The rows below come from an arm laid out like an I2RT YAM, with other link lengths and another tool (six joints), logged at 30 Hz.
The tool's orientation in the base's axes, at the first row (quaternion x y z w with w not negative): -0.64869 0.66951 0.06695 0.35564
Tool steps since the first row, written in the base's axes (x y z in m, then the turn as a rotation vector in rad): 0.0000 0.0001 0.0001 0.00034 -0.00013 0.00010; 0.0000 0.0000 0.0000 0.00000 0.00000 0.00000; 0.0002 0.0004 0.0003 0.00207 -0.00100 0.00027; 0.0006 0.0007 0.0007 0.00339 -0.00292 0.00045; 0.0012 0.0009 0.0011 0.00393 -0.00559 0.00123; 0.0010 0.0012 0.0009 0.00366 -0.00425 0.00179; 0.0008 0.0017 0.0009 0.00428 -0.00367 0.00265; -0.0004 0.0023 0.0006 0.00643 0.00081 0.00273; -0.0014 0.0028 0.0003 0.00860 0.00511 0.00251; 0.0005 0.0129 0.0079 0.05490 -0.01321 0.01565
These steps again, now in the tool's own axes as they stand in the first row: -0.0001 0.0000 0.0000 0.00008 -0.00037 -0.00001; 0.0000 0.0000 0.0000 0.00000 0.00000 0.00000; -0.0005 -0.0002 0.0001 0.00086 -0.00215 0.00006; -0.0009 -0.0007 0.0001 0.00246 -0.00371 -0.00062; -0.0012 -0.0014 0.0002 0.00427 -0.00489 -0.00246; -0.0014 -0.0011 0.0004 0.00283 -0.00465 -0.00224; -0.0018 -0.0008 0.0006 0.00193 -0.00546 -0.00231; -0.0023 0.0005 0.0007 -0.00159 -0.00679 0.00093; -0.0026 0.0016 0.0008 -0.00480 -0.00805 0.00431; -0.0150 -0.0015 0.0015 0.00722 -0.05809 0.00254
